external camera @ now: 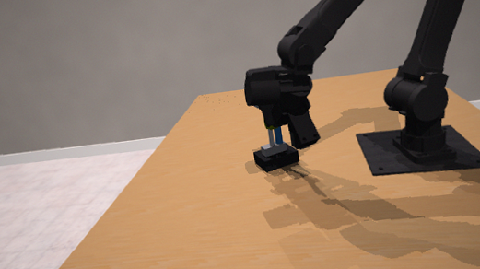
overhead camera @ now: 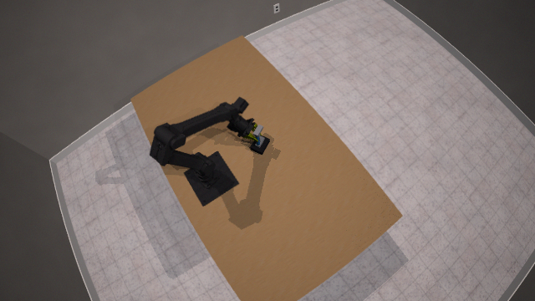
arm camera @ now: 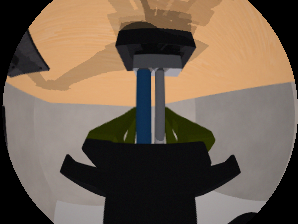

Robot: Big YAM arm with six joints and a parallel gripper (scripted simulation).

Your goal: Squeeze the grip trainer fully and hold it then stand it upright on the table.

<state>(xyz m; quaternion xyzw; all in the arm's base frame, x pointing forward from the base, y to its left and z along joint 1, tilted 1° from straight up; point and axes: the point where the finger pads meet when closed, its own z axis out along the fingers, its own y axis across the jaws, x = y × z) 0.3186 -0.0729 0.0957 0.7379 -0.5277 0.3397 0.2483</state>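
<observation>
Now: hand 10 mm short of the grip trainer and 10 mm above it. The rest, counted from my hand: thin grey bar 10 mm ahead.
</observation>
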